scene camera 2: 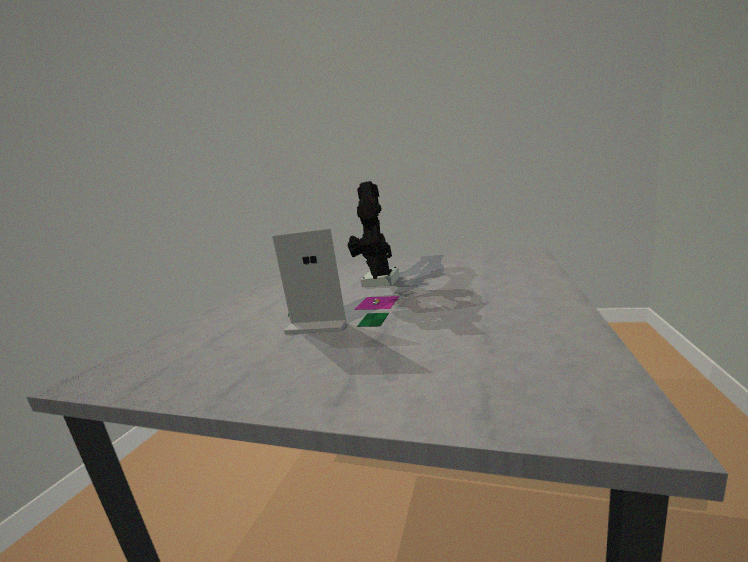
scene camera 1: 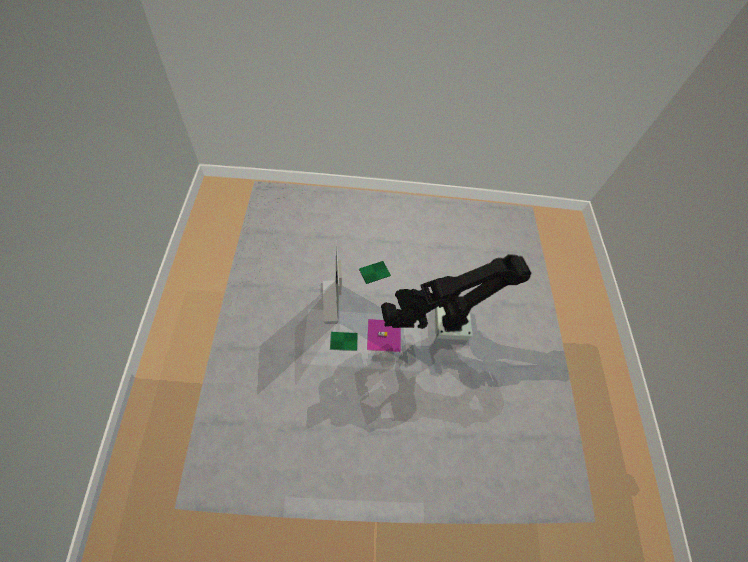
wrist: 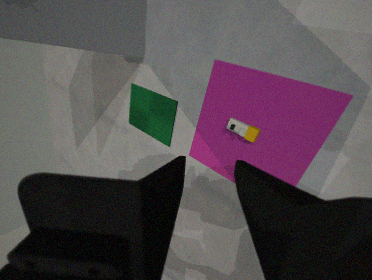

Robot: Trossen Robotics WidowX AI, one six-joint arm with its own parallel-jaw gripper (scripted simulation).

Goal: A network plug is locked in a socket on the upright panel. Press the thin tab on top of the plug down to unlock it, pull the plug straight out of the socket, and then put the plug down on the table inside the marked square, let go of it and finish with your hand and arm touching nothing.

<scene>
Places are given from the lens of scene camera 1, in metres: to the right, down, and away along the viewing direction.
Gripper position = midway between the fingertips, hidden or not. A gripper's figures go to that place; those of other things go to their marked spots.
my gripper [scene camera 1: 388, 325]: 0.05, 0.15, 1.34
upright grey panel [scene camera 1: 331, 289]: -0.16, 0.03, 1.47
magenta marked square [scene camera 1: 392, 342]: 0.07, 0.22, 1.40
</scene>
